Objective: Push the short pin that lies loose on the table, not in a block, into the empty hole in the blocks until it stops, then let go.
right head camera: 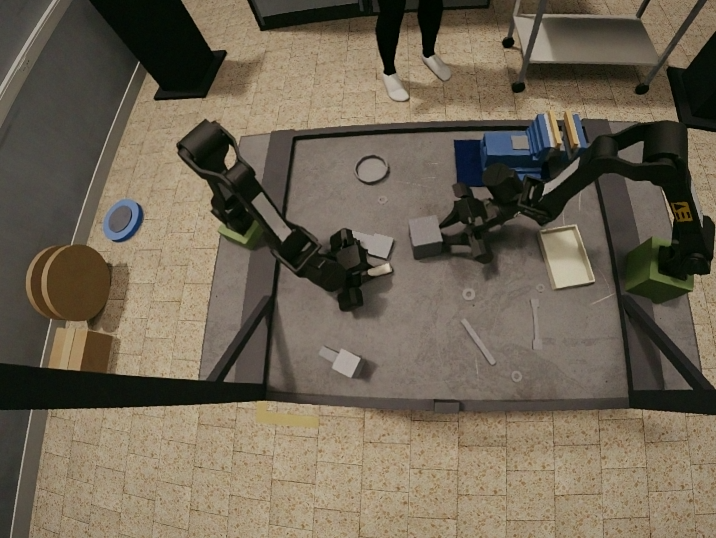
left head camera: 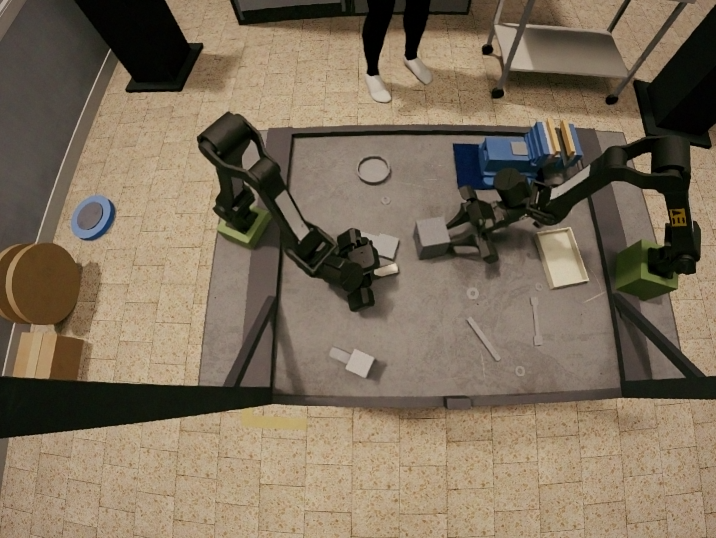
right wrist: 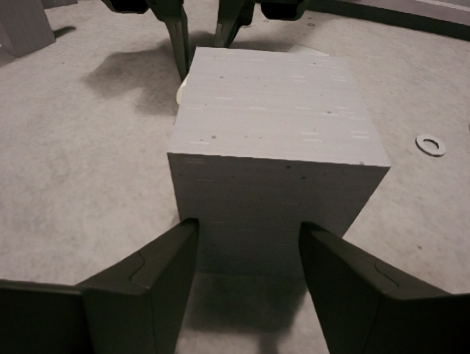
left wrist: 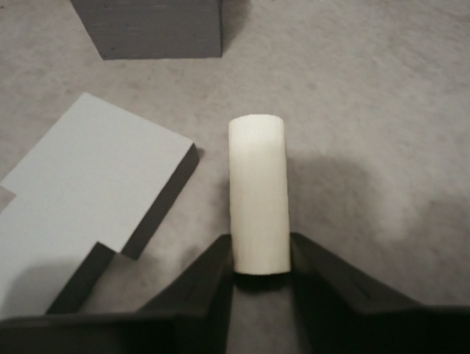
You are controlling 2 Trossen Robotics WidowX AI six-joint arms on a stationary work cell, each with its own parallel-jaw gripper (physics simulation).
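Where they show: left gripper, fingertip midpoint: [right head camera: 373, 273] [left head camera: 379, 273] [left wrist: 259, 244]; right gripper, fingertip midpoint: [right head camera: 439, 236] [left head camera: 445, 237] [right wrist: 249, 230]; left arm's base, origin of the base link: [right head camera: 241, 221] [left head camera: 241, 220]; right arm's base, origin of the base link: [right head camera: 672, 263] [left head camera: 660, 263].
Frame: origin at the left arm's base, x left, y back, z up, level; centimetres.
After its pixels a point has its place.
Note:
The short cream pin [left head camera: 386, 270] @(x 3.0, y -38.4, z -3.3 cm) [right head camera: 380, 269] @(x 3.3, y -38.5, z -3.2 cm) [left wrist: 259, 195] @(x 3.0, y -37.8, z -3.4 cm) [right wrist: 181, 92] @(x 4.2, y -40.7, z -3.2 cm) is held by its rear end, its free end pointing towards the grey block's side of the table. My left gripper [left head camera: 375, 273] @(x 2.3, y -36.8, z -5.2 cm) [right head camera: 368, 273] @(x 2.3, y -36.8, z -5.2 cm) [left wrist: 259, 244] @(x 2.3, y -36.8, z -5.2 cm) is shut on it, low over the table. The pin is apart from the grey block [left head camera: 432, 234] @(x 13.1, y -45.4, z 3.2 cm) [right head camera: 426, 234] @(x 13.1, y -46.0, z 3.3 cm) [left wrist: 162, 32] @(x 11.8, y -42.8, z -4.1 cm) [right wrist: 280, 105] @(x 14.5, y -45.8, z 3.3 cm), which stands to its right in the head views. No hole shows in the block's visible faces. My right gripper [left head camera: 452, 237] @(x 15.4, y -48.5, z -0.5 cm) [right head camera: 444, 237] @(x 15.4, y -48.5, z -0.5 cm) [right wrist: 249, 230] @(x 15.4, y -48.5, z -0.5 cm) is partly open and empty, fingertips at the block's right face; contact is unclear.
A flat light-grey stepped piece [left head camera: 386, 245] @(x 9.2, y -35.8, z -3.9 cm) [right head camera: 380, 245] @(x 9.1, y -35.7, z -3.9 cm) [left wrist: 100, 165] @(x 8.9, y -35.7, z -3.9 cm) lies beside the pin. Another grey block [left head camera: 360, 363] @(x -19.7, y -42.0, z 2.3 cm) [right head camera: 347, 363] @(x -19.7, y -42.1, z 2.3 cm) with a bar lies at the front left. A cream tray [left head camera: 581, 263] @(x 24.4, y -83.5, z -3.6 cm) and a blue machine [left head camera: 503, 153] @(x 42.4, y -54.8, z 2.8 cm) are at the right.

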